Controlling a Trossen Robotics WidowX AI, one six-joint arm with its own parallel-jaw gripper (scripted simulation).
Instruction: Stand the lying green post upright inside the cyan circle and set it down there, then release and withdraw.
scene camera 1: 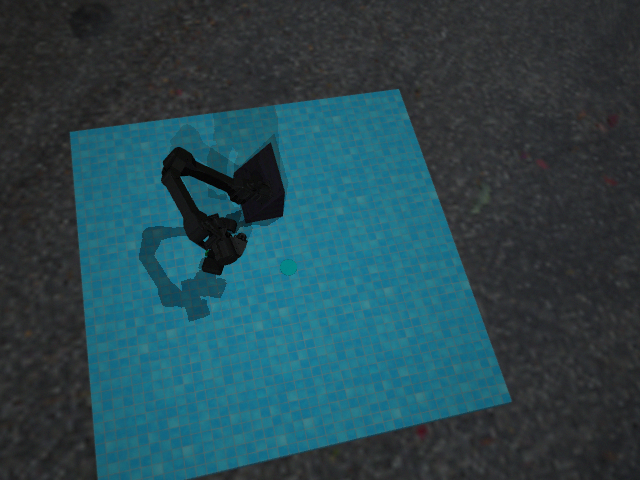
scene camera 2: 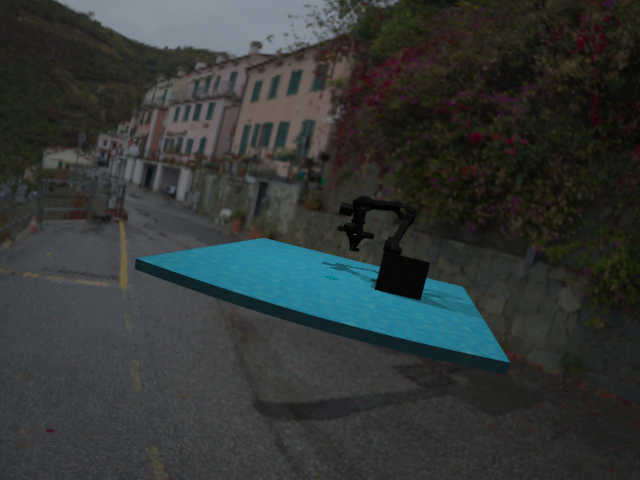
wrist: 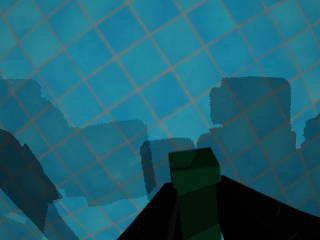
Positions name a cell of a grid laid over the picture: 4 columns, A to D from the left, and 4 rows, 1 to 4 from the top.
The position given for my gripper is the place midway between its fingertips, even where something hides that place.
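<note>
There's a green post in this scene, and my gripper (wrist: C4) is carrying it.
</note>
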